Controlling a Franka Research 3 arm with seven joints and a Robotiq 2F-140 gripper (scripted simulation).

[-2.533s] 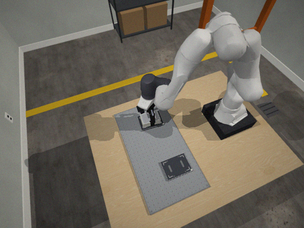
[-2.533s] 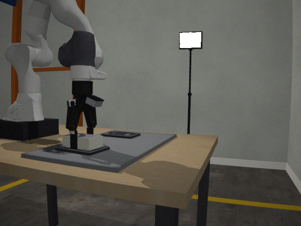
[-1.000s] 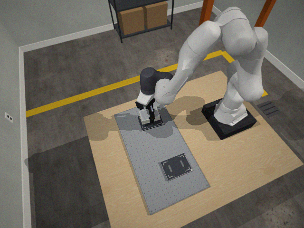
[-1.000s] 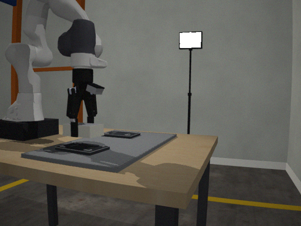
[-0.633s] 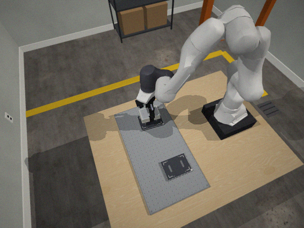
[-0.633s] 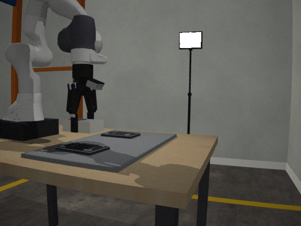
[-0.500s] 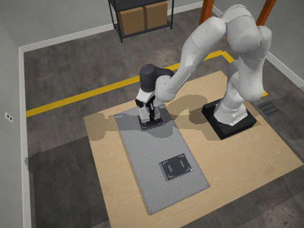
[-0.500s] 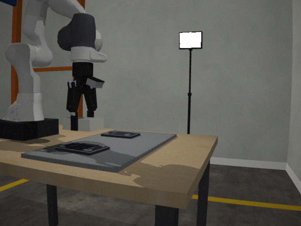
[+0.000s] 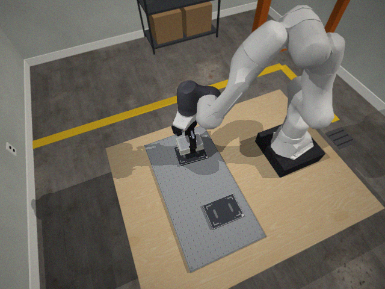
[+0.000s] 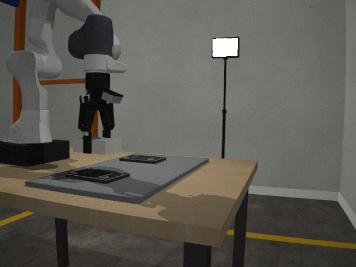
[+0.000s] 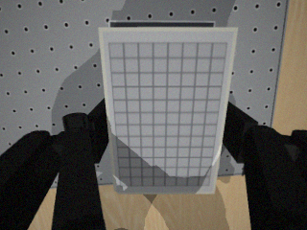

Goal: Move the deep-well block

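My gripper is now 360 mm to the right of the plate nest N2, 100 mm above it and 10 mm past it. From my hand the other things lie so: A1 mark: 420 mm to the left, 90 mm below, 90 mm behind; then plate nest N1: 100 mm below; then white 96-well deep-well block: 10 mm below.
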